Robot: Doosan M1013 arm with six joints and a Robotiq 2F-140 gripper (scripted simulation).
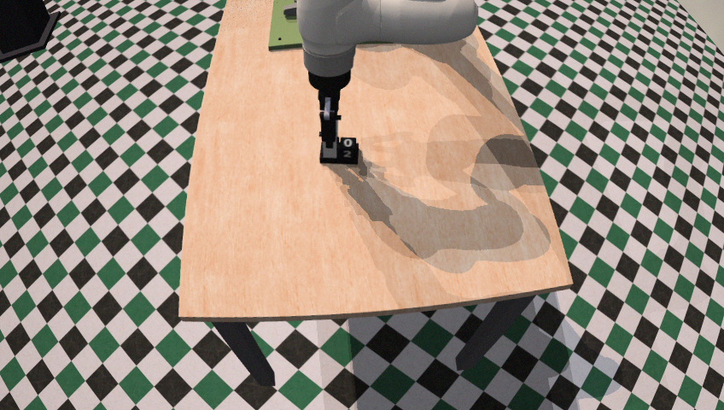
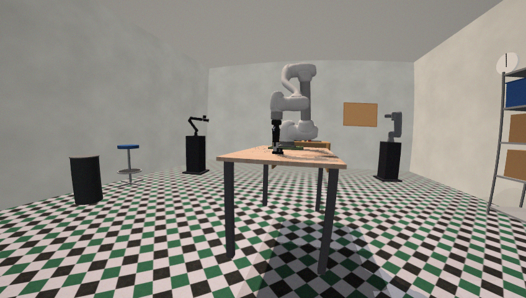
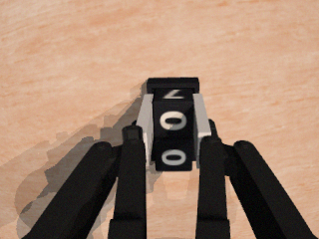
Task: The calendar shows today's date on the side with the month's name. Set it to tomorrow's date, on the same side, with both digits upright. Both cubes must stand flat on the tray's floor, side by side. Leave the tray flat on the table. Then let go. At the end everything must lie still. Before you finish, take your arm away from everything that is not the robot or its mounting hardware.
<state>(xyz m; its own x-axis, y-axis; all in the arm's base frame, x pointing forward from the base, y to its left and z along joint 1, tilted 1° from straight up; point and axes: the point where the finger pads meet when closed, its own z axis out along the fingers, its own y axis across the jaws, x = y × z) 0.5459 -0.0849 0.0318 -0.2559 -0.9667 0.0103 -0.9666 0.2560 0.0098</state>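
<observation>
My gripper is now 10 mm short of the black cube, 30 mm to the right of it and 30 mm above it. The rest, counted from my hand: black tray: 20 mm to the left, 40 mm below.
</observation>
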